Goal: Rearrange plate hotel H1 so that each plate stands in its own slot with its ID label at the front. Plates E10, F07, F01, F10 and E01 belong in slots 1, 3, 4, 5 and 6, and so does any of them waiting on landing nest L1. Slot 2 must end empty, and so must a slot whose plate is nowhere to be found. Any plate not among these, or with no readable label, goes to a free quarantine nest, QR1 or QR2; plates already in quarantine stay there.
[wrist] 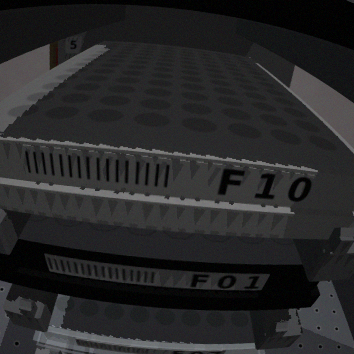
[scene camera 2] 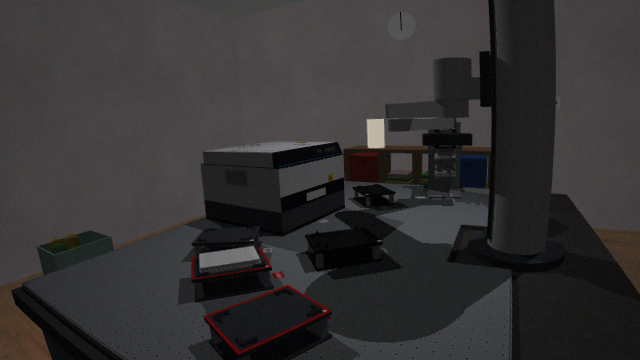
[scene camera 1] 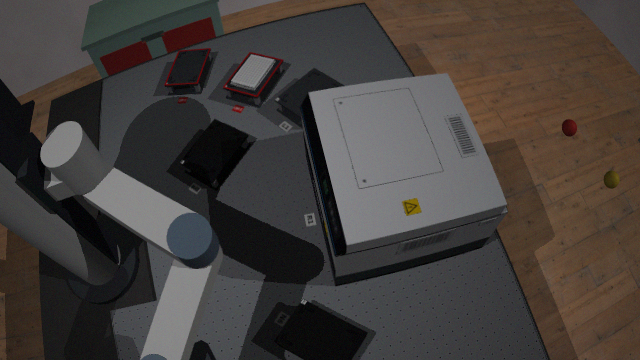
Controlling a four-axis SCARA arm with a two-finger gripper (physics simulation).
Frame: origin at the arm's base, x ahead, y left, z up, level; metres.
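Seen in the pictures: arm's base, origin of the base link: (scene camera 2: 515, 251) (scene camera 1: 102, 262).
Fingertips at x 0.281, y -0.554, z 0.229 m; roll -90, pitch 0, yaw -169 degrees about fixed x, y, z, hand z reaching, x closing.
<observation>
Offsets run from my fingertips to a thing's top centre. "pt": to the spot under its first point.
In the wrist view, plate F10 @(dx -0.002, dy +0.006, dz +0.029 m) (wrist: 200, 181) is level, its label facing the camera, near the hotel's tag 5. My gripper (scene camera 2: 447, 139) is shut on plate F10 at hotel H1 @(pt dx -0.054, dy +0.059, dz -0.114 m) (scene camera 2: 457, 172); its fingertips are hard to see in the dark. Black-fronted plate F01 @(dx -0.001, dy +0.006, dz +0.002 m) (wrist: 170, 274) sits below it, and plate F07 @(dx -0.002, dy +0.006, dz -0.042 m) (wrist: 150, 340) lower still, cut off by the frame edge. A white plate @(dx +0.287, dy +0.989, dz -0.152 m) (scene camera 1: 254, 72) (scene camera 2: 230, 260) lies on one red-rimmed quarantine nest @(dx +0.287, dy +0.989, dz -0.161 m) (scene camera 1: 239, 91); the other quarantine nest @(dx +0.087, dy +1.118, dz -0.161 m) (scene camera 1: 187, 67) (scene camera 2: 267, 320) is empty. Landing nest L1 @(dx +0.424, dy +0.851, dz -0.163 m) (scene camera 1: 310, 90) (scene camera 2: 227, 236) holds no visible plate.
A large white instrument @(dx +0.529, dy +0.486, dz +0.034 m) (scene camera 1: 390, 145) (scene camera 2: 240, 185) stands on the bench beside the R1 tag @(dx +0.317, dy +0.508, dz -0.216 m) (scene camera 1: 310, 219). Two more black nests stand on the bench, a middle one @(dx +0.128, dy +0.758, dz -0.157 m) (scene camera 1: 215, 152) (scene camera 2: 342, 241) and a far one @(dx +0.251, dy +0.205, dz -0.161 m) (scene camera 1: 325, 332) (scene camera 2: 374, 190). The arm's column (scene camera 2: 522, 125) rises at the right.
</observation>
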